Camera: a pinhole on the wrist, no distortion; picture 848 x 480 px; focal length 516.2 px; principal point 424.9 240.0 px. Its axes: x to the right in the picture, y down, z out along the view. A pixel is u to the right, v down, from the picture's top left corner.
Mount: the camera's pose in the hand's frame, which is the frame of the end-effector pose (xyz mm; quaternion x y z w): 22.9 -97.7 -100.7 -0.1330 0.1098 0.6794 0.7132
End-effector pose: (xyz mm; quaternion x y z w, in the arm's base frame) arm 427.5 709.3 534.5 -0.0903 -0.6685 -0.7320 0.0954
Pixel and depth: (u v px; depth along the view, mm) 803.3 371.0 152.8
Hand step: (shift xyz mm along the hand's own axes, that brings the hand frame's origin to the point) -13.6 61.0 3.7
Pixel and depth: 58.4 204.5 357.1
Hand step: 25.4 -216.0 321.7
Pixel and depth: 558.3 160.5 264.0
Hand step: 60.7 54.2 126.2
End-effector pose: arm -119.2 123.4 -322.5 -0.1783 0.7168 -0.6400 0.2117
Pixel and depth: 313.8 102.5 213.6
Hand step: 72.1 -70.9 118.0
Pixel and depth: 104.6 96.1 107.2
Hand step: 46.6 -125.1 23.8
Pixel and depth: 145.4 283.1 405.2
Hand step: -32.2 -165.2 353.0
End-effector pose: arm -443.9 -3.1 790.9 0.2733 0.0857 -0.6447 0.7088
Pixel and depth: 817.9 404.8 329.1
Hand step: -76.7 253.7 120.0
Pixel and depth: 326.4 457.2 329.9
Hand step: -126.9 -39.3 225.2
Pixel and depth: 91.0 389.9 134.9
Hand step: -24.1 -132.4 54.0
